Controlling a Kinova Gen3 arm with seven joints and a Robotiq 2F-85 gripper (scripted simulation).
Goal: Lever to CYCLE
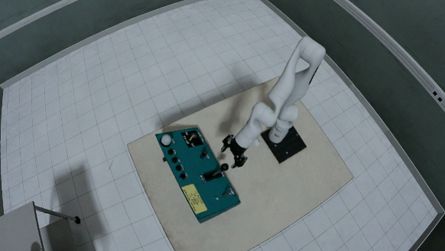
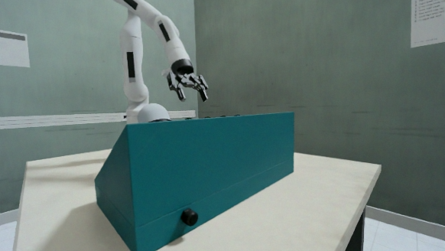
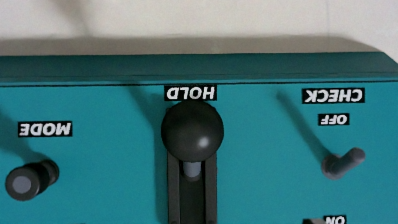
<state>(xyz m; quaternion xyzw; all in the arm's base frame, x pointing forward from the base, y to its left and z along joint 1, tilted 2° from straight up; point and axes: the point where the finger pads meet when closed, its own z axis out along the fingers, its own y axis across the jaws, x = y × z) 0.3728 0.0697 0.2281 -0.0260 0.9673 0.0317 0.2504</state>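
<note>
The lever lies 13 cm below my hand and 5 cm ahead of it. The rest, counted from my hand: check toggle 14 cm below, 12 cm to the left, 6 cm ahead; then mode knob 14 cm below, 12 cm to the right, 8 cm ahead; then dial 23 cm to the right, 14 cm below, 10 cm ahead.
</note>
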